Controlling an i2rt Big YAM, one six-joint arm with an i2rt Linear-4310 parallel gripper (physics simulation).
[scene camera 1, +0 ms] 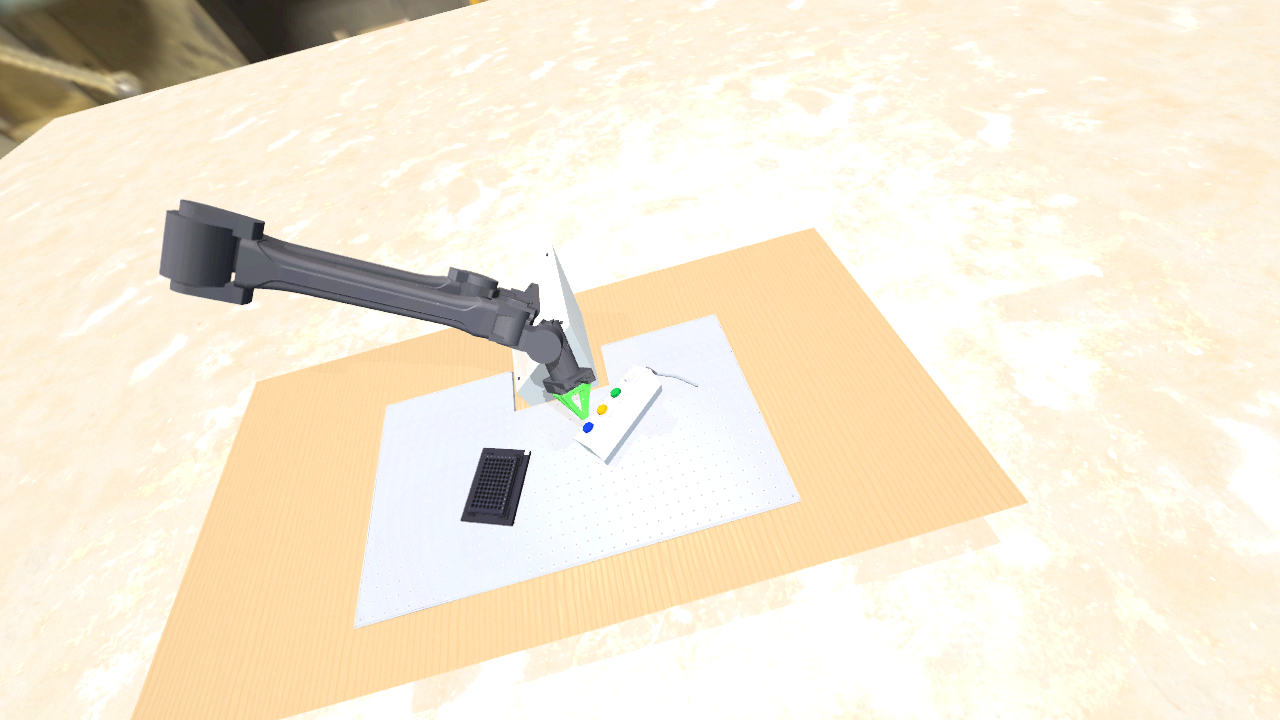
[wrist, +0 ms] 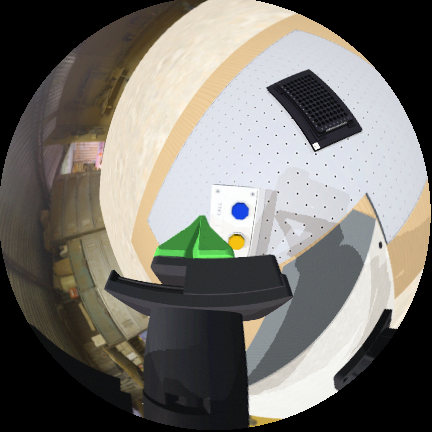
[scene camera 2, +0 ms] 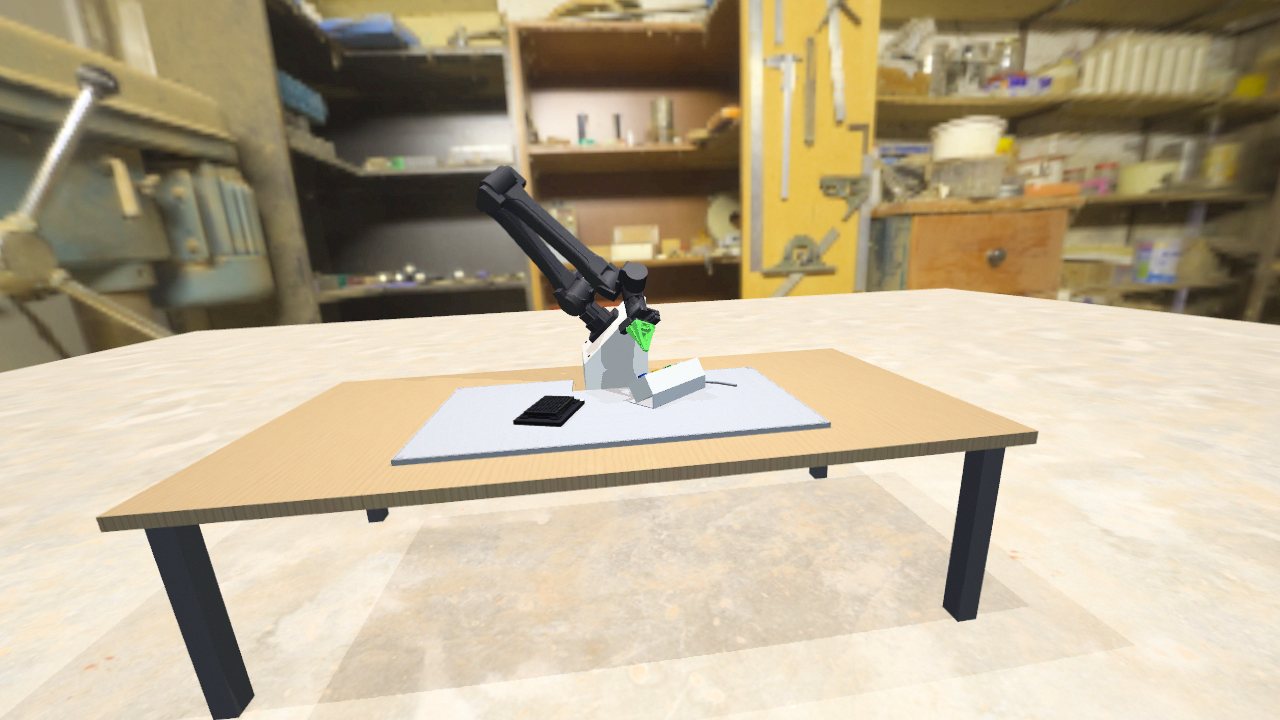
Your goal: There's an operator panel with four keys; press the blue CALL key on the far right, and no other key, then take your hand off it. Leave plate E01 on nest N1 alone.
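Frame: origin at the arm's base, x ahead, y up, z right, level; centimetres.
Seen in the pictures: gripper, fingertip midpoint: (scene camera 1: 585, 418) (wrist: 202, 219) (scene camera 2: 645, 351); arm's base, link origin: (scene camera 2: 605, 326).
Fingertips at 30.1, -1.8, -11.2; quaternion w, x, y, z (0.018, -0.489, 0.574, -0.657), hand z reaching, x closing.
Pixels of each thing's middle, then the offset from my fingertips to it, as dx, dy, dz. "*": a spot on its surface instead. Level surfaces: height alone.
- white operator panel, body centre: (wrist: 228, 245) (scene camera 1: 618, 410) (scene camera 2: 668, 379) -4.5, -9.2, -5.8
- yellow key, body centre: (wrist: 235, 240) (scene camera 1: 602, 410) -4.3, -7.0, -2.5
- green key, body centre: (scene camera 1: 616, 393) -7.8, -7.0, -6.0
- dark plate, body centre: (wrist: 314, 98) (scene camera 1: 494, 483) (scene camera 2: 550, 406) +5.8, -11.5, +24.4
- grey pegboard, surface height: dy -13.4
- wooden table, surface height: dy -14.7
- cable, surface spot: (scene camera 1: 677, 377) * -11.6, -12.8, -21.0
The white operator panel (scene camera 1: 629, 423) (scene camera 2: 677, 386) (wrist: 226, 195) sits tilted on the pegboard. Its blue CALL key (scene camera 1: 588, 427) (wrist: 240, 211) is at one end, beside the yellow key (scene camera 1: 601, 409) (wrist: 236, 242) and then the green key (scene camera 1: 615, 392). The fourth key is hard to make out. My gripper (scene camera 1: 585, 418) (scene camera 2: 645, 349) (wrist: 202, 219) is shut and empty, its green fingertips pointing down. In scene camera 2 a gap shows between the tips and the panel. The dark plate (scene camera 1: 494, 483) (scene camera 2: 549, 407) (wrist: 317, 102) sits on its black nest (wrist: 301, 126), apart from the gripper.
The grey pegboard (scene camera 1: 680, 483) (scene camera 2: 742, 416) (wrist: 210, 150) lies on the wooden table (scene camera 1: 859, 394) (scene camera 2: 268, 456). A cable (scene camera 1: 677, 377) (scene camera 2: 721, 384) runs from the panel's far end. The white upright arm mount (scene camera 1: 562, 313) (scene camera 2: 613, 362) stands behind the gripper.
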